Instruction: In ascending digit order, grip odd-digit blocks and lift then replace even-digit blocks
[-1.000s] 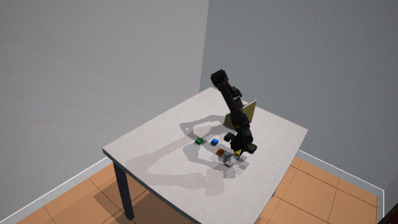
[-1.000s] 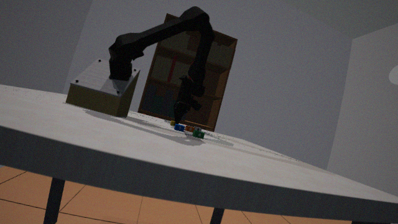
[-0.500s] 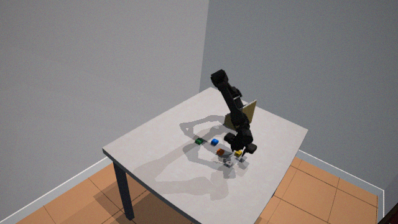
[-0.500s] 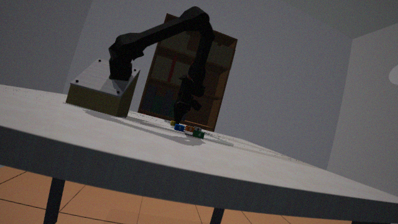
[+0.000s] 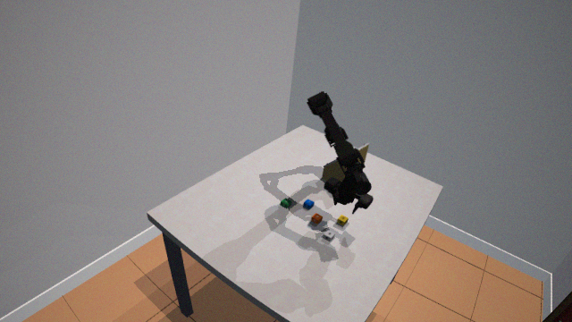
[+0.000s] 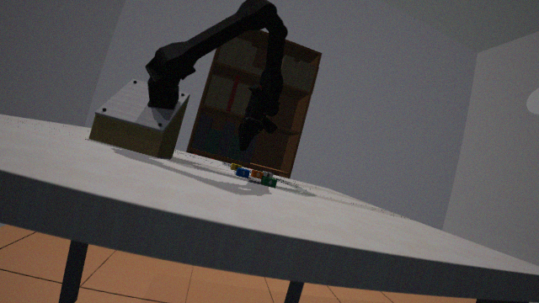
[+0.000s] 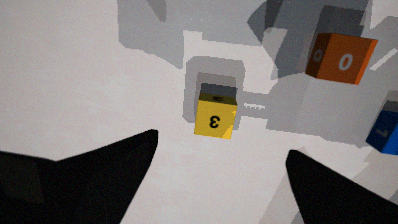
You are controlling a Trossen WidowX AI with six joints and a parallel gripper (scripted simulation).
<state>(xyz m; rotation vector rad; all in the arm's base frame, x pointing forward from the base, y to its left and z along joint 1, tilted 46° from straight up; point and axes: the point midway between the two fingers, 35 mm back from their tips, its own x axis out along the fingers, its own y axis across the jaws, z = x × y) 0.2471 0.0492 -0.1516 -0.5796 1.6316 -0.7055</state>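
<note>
The yellow block lies 1 cm behind my gripper tip and 6 cm below it. From my gripper tip the other things lie so: blue block: 16 cm to the right, 6 cm below; white block: 11 cm ahead, 6 cm below; orange block: 5 cm ahead, 8 cm to the right, 6 cm below.
</note>
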